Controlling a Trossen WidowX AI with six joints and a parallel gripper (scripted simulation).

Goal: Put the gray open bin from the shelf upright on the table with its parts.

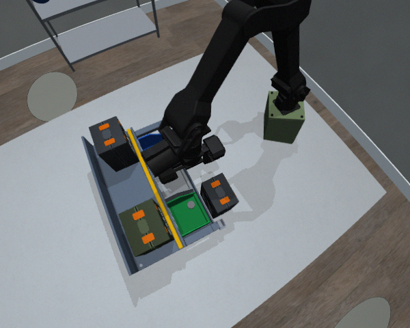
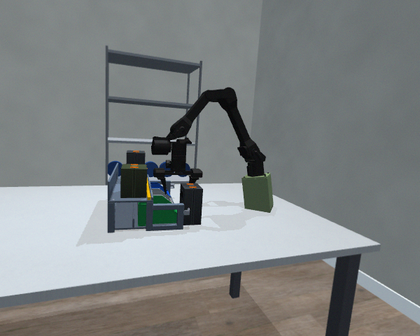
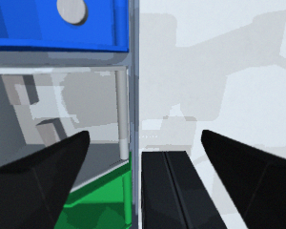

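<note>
Now: hand 80 mm short of the gray open bin, 10 mm to the right of it and 60 mm above it. Also, from my hand: yellow rail 120 mm ahead, 10 mm to the left; blue bin 90 mm ahead, 110 mm to the right, 60 mm below; green bin 80 mm ahead, 120 mm to the left, 60 mm below.
</note>
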